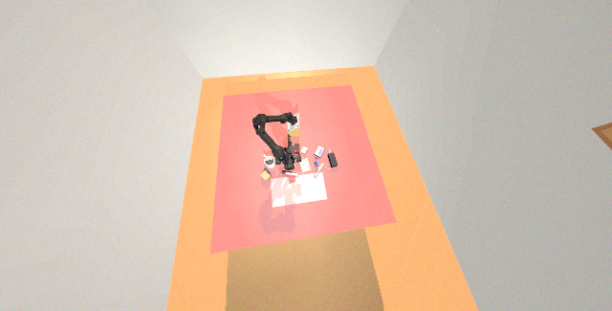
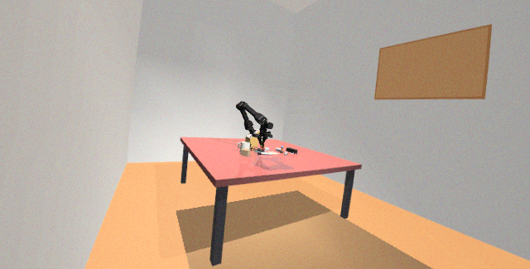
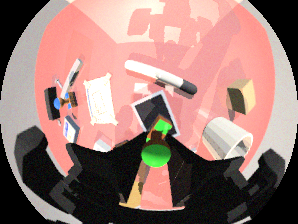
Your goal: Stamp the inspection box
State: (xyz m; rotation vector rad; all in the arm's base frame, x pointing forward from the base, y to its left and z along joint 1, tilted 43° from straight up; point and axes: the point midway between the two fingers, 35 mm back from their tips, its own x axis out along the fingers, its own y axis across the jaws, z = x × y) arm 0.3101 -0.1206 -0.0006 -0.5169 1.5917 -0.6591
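My gripper tip is 12 cm to the right of the card, 7 cm above it and 3 cm short of it. Also, from my gripper tip: green-topped stamp: right at my gripper tip; red-topped stamp: 8 cm behind, 7 cm to the left, 5 cm below; mug: 16 cm to the right, 4 cm behind, 3 cm below.
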